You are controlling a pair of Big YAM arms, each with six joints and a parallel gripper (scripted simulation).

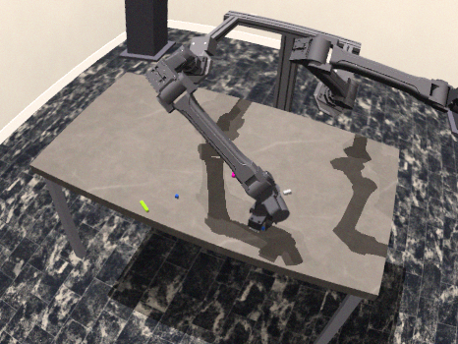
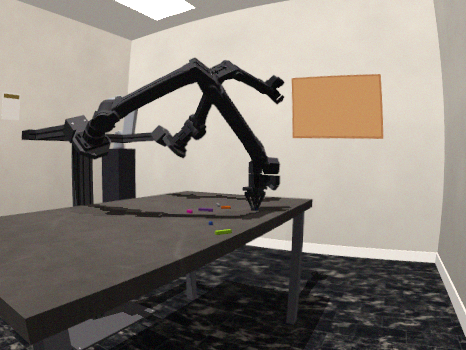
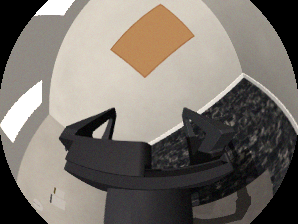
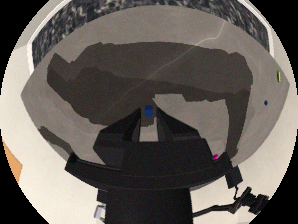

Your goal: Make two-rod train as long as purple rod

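Right now the lime rod is 430 mm to the right of my right hand and 60 mm ahead of it. Also, from my right hand: grey rod: 190 mm behind, 40 mm to the left; then purple rod: 180 mm behind, 100 mm to the right; then orange rod: 130 mm behind.
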